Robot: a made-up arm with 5 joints. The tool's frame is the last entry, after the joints. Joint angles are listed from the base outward. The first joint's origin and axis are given. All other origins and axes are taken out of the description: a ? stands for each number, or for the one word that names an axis. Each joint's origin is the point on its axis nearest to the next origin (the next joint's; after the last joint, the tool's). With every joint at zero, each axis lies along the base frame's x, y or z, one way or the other. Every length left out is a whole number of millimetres.
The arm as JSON. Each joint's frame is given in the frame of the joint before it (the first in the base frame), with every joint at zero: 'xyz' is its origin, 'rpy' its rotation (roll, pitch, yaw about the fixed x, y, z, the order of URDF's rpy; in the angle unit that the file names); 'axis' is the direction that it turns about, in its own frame. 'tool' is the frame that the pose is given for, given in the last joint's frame.
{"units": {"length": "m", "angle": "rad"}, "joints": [
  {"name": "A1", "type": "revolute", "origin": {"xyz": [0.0, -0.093, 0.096], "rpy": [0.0, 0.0, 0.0]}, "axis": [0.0, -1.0, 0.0]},
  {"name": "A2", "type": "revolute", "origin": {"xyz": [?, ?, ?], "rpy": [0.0, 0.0, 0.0]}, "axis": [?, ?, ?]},
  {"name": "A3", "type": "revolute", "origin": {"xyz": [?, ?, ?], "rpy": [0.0, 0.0, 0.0]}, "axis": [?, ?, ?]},
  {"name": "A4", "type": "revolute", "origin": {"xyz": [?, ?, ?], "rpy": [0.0, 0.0, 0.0]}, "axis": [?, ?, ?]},
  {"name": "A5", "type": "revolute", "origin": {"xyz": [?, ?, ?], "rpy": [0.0, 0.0, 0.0]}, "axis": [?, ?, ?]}
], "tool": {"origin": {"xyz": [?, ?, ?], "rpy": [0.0, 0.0, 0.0]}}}
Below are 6 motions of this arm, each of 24 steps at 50 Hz.
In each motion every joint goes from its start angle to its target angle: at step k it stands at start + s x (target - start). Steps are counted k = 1, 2, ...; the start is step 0. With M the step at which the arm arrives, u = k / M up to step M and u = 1 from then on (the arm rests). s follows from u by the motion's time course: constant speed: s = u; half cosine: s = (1 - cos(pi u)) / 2; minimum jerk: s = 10 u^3 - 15 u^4 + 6 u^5.
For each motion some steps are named. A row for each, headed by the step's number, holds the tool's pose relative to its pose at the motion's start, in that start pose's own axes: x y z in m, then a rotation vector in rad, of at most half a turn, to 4 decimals.
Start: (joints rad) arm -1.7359 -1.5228 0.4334 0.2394 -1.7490
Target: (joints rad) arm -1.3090 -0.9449 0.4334 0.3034 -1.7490
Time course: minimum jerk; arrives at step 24
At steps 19, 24:
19: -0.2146 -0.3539 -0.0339 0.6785 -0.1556 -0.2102
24: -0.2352 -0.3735 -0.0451 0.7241 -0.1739 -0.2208

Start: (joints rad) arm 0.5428 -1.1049 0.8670 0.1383 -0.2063
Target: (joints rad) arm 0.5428 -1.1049 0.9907 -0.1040 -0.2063
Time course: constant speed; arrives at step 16
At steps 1, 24:
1: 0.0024 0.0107 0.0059 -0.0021 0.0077 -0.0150
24: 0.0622 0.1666 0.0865 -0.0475 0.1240 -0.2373

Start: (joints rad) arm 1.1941 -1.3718 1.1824 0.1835 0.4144
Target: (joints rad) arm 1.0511 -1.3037 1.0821 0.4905 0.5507
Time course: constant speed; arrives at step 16
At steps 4, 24:
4: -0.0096 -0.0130 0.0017 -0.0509 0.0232 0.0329
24: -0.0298 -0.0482 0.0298 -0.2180 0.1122 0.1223

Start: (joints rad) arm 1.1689 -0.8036 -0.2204 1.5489 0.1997
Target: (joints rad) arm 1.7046 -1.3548 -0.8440 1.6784 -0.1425
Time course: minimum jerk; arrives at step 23
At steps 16, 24:
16: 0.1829 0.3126 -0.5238 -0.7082 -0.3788 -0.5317
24: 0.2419 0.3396 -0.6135 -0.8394 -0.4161 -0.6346

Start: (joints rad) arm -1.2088 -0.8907 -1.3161 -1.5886 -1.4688
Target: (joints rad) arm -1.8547 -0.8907 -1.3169 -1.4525 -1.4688
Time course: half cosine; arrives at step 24
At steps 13, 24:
13: -0.0797 -0.0946 0.0646 0.3259 -0.0668 0.2656
24: -0.1192 -0.1854 0.0862 0.5747 -0.1065 0.4748

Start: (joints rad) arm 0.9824 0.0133 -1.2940 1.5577 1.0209
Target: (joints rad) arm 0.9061 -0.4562 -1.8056 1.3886 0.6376
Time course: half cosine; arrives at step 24
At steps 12, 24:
12: 0.0074 0.1215 0.0382 -0.0462 0.0303 -0.2517
24: 0.0350 0.1989 0.0465 -0.2017 0.0542 -0.4498

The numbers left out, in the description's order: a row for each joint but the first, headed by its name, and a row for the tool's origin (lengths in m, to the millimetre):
A2: xyz -0.344 0.0 0.371, axis 0.0 0.0 1.0
A3: xyz 0.018 0.018 0.0, axis 0.0 1.0 0.0
A4: xyz -0.094 0.0 0.036, axis 0.0 0.0 1.0
A5: xyz -0.378 0.096 0.0, axis 0.0 1.0 0.0
tool: xyz -0.339 0.0 -0.02

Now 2 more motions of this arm.
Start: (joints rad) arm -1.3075 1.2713 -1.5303 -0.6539 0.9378
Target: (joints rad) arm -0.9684 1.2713 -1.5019 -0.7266 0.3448
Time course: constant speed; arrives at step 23
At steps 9, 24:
9: -0.0228 -0.0724 -0.1391 -0.0634 -0.2575 0.0764
24: -0.0010 -0.2100 -0.3304 -0.1266 -0.6564 0.2241

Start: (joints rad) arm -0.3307 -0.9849 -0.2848 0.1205 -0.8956
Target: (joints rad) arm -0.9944 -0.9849 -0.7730 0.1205 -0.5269
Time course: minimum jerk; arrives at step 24
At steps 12, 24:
12: 0.0940 -0.0321 -0.0071 -0.1012 0.1550 0.2624
24: 0.2015 -0.0704 -0.0327 -0.1866 0.3081 0.5287

